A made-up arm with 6 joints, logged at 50 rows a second.
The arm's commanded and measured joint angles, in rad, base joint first. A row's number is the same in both.
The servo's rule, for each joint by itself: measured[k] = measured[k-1] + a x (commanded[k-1-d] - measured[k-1]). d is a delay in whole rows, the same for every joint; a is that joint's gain. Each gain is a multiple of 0.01, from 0.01 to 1. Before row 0 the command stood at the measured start. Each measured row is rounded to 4 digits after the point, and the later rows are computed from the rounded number. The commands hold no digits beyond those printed.
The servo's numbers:
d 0
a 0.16 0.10 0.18 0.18 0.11 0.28
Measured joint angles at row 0:
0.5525, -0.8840, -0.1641, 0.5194, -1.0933, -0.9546
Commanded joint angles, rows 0 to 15:
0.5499, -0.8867, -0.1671, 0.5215, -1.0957, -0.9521
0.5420, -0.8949, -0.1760, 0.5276, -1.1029, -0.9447
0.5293, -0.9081, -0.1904, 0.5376, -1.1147, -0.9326
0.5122, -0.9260, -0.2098, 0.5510, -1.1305, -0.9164
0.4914, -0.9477, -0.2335, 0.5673, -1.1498, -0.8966
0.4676, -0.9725, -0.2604, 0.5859, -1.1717, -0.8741
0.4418, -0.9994, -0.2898, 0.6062, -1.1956, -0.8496
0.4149, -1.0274, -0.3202, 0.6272, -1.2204, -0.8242
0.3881, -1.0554, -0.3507, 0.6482, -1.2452, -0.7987
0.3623, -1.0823, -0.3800, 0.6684, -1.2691, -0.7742
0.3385, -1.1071, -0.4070, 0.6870, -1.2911, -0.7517
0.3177, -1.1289, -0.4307, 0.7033, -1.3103, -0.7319
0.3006, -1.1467, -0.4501, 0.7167, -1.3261, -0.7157
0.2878, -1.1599, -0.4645, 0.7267, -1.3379, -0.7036
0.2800, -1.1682, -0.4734, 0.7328, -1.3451, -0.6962
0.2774, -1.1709, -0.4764, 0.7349, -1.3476, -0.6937
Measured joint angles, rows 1 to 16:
0.5521, -0.8843, -0.1646, 0.5198, -1.0936, -0.9539
0.5505, -0.8854, -0.1667, 0.5212, -1.0946, -0.9513
0.5471, -0.8877, -0.1710, 0.5242, -1.0968, -0.9461
0.5415, -0.8915, -0.1780, 0.5290, -1.1005, -0.9378
0.5335, -0.8971, -0.1880, 0.5359, -1.1059, -0.9263
0.5230, -0.9046, -0.2010, 0.5449, -1.1131, -0.9117
0.5100, -0.9141, -0.2170, 0.5559, -1.1222, -0.8943
0.4948, -0.9254, -0.2356, 0.5687, -1.1330, -0.8747
0.4777, -0.9384, -0.2563, 0.5830, -1.1453, -0.8534
0.4592, -0.9528, -0.2786, 0.5984, -1.1589, -0.8312
0.4399, -0.9682, -0.3017, 0.6143, -1.1734, -0.8089
0.4203, -0.9843, -0.3249, 0.6303, -1.1885, -0.7873
0.4011, -1.0005, -0.3474, 0.6459, -1.2036, -0.7673
0.3830, -1.0164, -0.3685, 0.6604, -1.2184, -0.7495
0.3665, -1.0316, -0.3874, 0.6734, -1.2323, -0.7346
0.3522, -1.0455, -0.4034, 0.6845, -1.2450, -0.7231

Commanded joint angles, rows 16 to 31:
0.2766, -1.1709, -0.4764, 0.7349, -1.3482, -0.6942
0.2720, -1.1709, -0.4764, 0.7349, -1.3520, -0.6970
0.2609, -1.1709, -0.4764, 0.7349, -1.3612, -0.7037
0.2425, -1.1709, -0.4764, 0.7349, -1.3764, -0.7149
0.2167, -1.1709, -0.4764, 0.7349, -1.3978, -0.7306
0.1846, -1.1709, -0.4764, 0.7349, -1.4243, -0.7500
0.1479, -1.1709, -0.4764, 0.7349, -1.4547, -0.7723
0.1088, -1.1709, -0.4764, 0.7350, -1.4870, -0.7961
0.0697, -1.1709, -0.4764, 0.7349, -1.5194, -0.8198
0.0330, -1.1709, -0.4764, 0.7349, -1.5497, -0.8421
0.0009, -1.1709, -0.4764, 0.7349, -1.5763, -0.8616
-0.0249, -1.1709, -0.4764, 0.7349, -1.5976, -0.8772
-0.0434, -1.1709, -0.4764, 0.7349, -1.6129, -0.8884
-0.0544, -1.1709, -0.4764, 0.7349, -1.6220, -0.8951
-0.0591, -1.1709, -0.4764, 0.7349, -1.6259, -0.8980
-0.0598, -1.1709, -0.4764, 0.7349, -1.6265, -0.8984
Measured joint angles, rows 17 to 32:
0.3401, -1.0580, -0.4165, 0.6936, -1.2564, -0.7150
0.3292, -1.0693, -0.4273, 0.7010, -1.2669, -0.7100
0.3183, -1.0795, -0.4361, 0.7071, -1.2773, -0.7082
0.3062, -1.0886, -0.4434, 0.7121, -1.2882, -0.7101
0.2919, -1.0968, -0.4493, 0.7162, -1.3003, -0.7158
0.2747, -1.1042, -0.4542, 0.7196, -1.3139, -0.7254
0.2544, -1.1109, -0.4582, 0.7224, -1.3294, -0.7385
0.2311, -1.1169, -0.4615, 0.7247, -1.3467, -0.7546
0.2053, -1.1223, -0.4642, 0.7265, -1.3657, -0.7729
0.1777, -1.1272, -0.4664, 0.7280, -1.3859, -0.7923
0.1494, -1.1316, -0.4682, 0.7292, -1.4068, -0.8117
0.1215, -1.1355, -0.4697, 0.7302, -1.4278, -0.8300
0.0951, -1.1390, -0.4709, 0.7310, -1.4482, -0.8464
0.0712, -1.1422, -0.4719, 0.7317, -1.4673, -0.8600
0.0504, -1.1451, -0.4727, 0.7323, -1.4847, -0.8706
0.0328, -1.1477, -0.4734, 0.7328, -1.5003, -0.8784

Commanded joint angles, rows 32 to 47:
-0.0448, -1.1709, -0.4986, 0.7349, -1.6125, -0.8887
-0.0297, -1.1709, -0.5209, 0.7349, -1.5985, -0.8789
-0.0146, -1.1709, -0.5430, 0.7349, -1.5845, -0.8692
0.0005, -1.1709, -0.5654, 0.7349, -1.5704, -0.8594
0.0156, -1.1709, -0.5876, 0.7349, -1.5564, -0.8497
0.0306, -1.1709, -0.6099, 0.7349, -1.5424, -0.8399
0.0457, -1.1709, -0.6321, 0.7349, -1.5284, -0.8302
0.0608, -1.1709, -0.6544, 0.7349, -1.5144, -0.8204
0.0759, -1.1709, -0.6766, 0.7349, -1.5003, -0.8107
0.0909, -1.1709, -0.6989, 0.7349, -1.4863, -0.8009
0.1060, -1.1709, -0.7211, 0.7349, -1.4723, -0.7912
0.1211, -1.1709, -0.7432, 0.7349, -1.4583, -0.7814
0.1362, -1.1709, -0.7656, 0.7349, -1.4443, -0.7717
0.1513, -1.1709, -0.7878, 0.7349, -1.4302, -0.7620
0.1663, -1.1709, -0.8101, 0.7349, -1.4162, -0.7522
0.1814, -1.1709, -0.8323, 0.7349, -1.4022, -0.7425
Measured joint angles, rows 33 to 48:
0.0204, -1.1500, -0.4779, 0.7332, -1.5126, -0.8813
0.0124, -1.1521, -0.4856, 0.7335, -1.5220, -0.8806
0.0081, -1.1540, -0.4959, 0.7338, -1.5289, -0.8774
0.0069, -1.1557, -0.5084, 0.7340, -1.5335, -0.8724
0.0083, -1.1572, -0.5227, 0.7342, -1.5360, -0.8660
0.0119, -1.1586, -0.5384, 0.7343, -1.5367, -0.8587
0.0173, -1.1598, -0.5553, 0.7344, -1.5358, -0.8507
0.0243, -1.1609, -0.5731, 0.7345, -1.5334, -0.8422
0.0326, -1.1619, -0.5917, 0.7346, -1.5298, -0.8334
0.0419, -1.1628, -0.6110, 0.7347, -1.5250, -0.8243
0.0522, -1.1636, -0.6308, 0.7347, -1.5192, -0.8150
0.0632, -1.1643, -0.6510, 0.7347, -1.5125, -0.8056
0.0749, -1.1650, -0.6716, 0.7347, -1.5050, -0.7961
0.0871, -1.1656, -0.6925, 0.7347, -1.4968, -0.7866
0.0998, -1.1661, -0.7137, 0.7347, -1.4879, -0.7770
0.1129, -1.1666, -0.7350, 0.7347, -1.4785, -0.7673

